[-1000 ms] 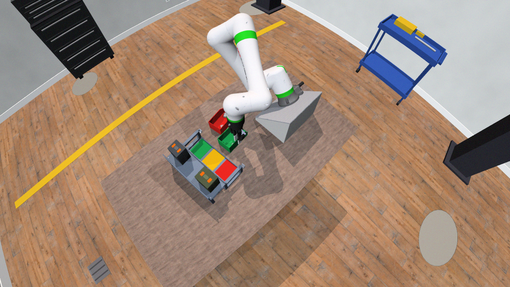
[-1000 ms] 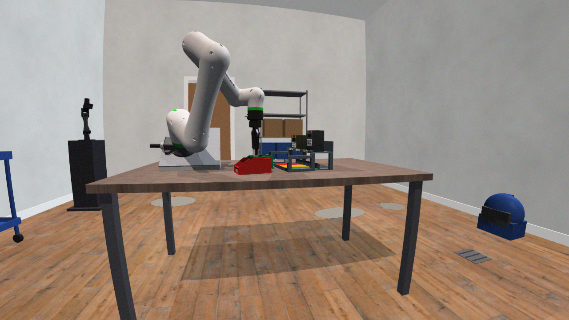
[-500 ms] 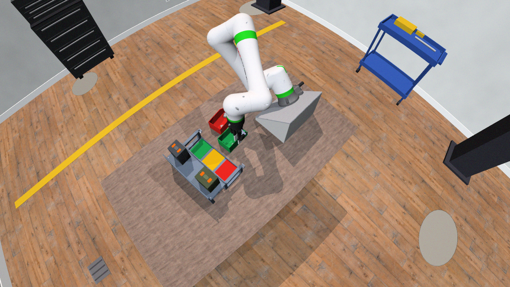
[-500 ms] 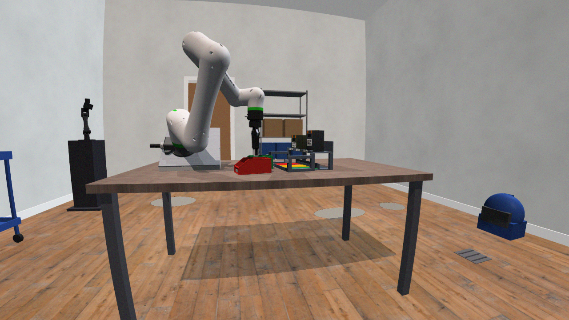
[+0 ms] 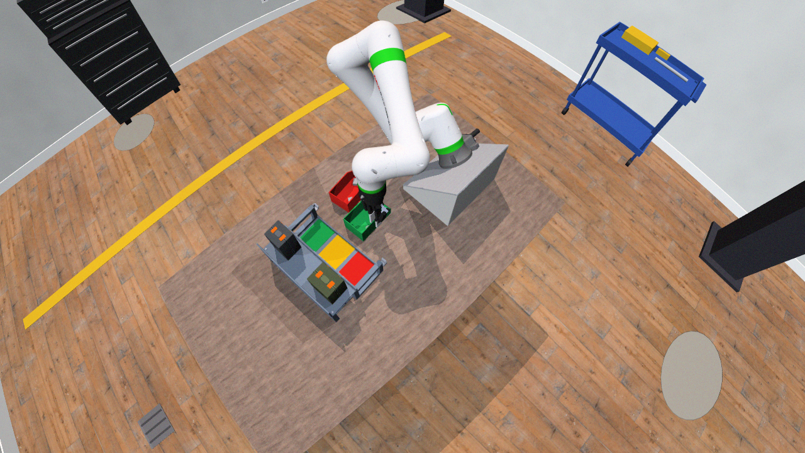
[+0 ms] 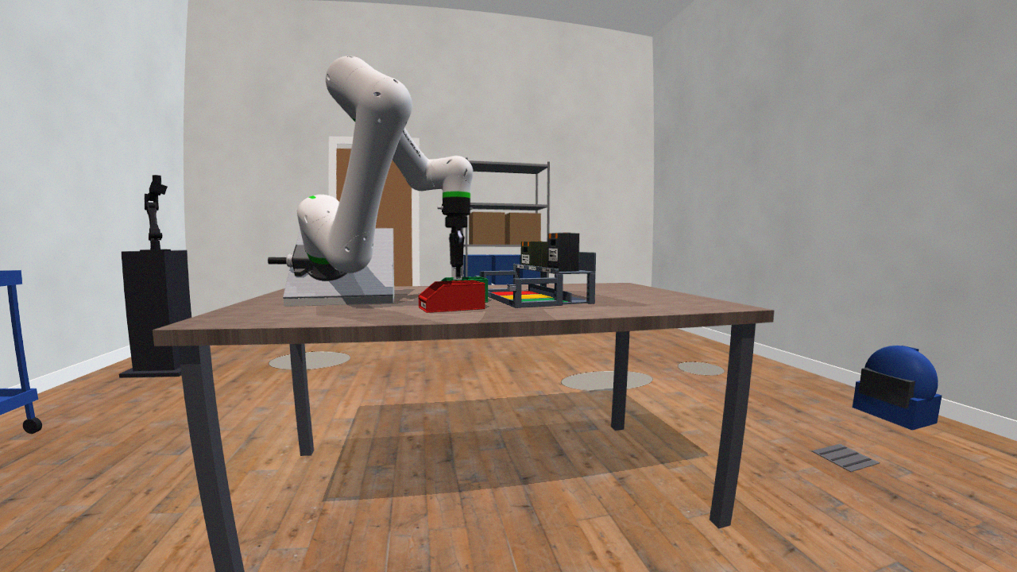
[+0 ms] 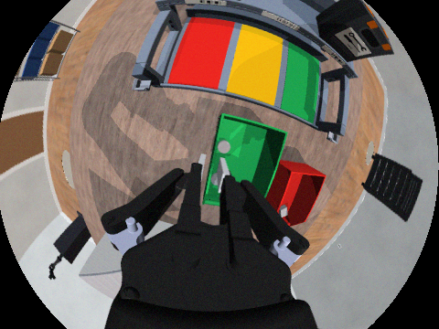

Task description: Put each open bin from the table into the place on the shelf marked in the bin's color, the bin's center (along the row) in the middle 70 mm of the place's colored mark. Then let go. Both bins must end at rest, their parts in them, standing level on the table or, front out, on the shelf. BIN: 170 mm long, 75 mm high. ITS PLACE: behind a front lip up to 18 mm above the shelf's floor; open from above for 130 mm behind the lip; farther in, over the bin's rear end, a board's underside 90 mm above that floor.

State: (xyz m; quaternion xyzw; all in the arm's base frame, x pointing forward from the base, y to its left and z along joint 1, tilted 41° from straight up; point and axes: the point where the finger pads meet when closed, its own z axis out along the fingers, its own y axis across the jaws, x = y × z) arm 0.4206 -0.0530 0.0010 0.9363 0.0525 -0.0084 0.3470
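My gripper is now 50 mm to the left of the green bin and 40 mm above it. From my hand the other things lie so: red bin: 190 mm to the right, 40 mm below, 40 mm behind.
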